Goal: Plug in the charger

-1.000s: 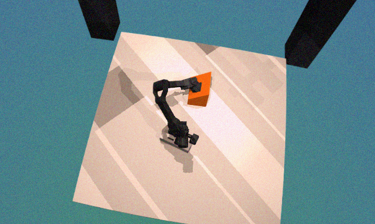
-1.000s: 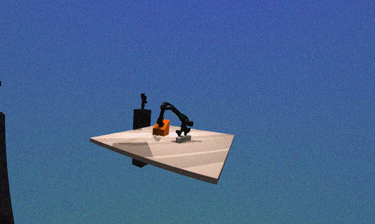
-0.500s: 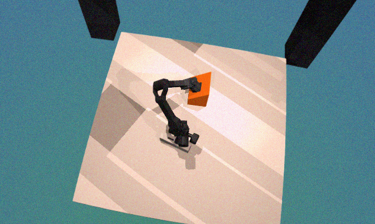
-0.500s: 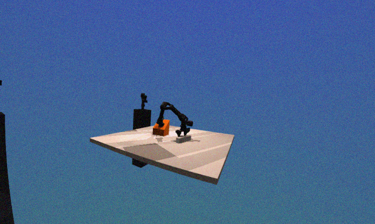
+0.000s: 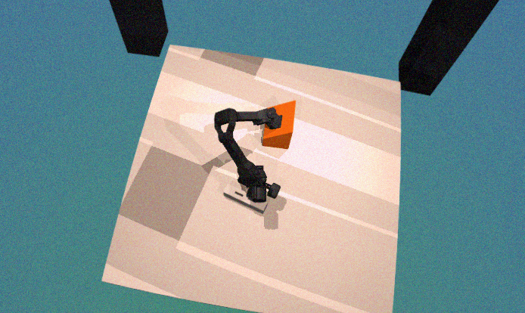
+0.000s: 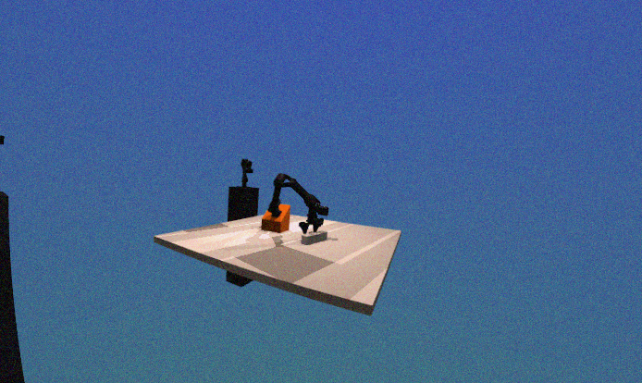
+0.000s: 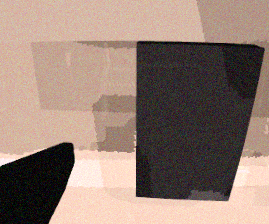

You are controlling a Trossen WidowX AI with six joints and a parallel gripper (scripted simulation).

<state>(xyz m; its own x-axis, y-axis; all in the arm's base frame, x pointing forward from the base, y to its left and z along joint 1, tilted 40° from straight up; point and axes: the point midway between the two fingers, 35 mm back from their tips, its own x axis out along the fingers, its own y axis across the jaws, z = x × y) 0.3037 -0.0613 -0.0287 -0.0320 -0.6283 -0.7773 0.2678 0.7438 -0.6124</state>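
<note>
Now: the two-prong charger 40 mm ahead of my gripper tip, 10 mm to the right of it and 10 mm above it.
</note>
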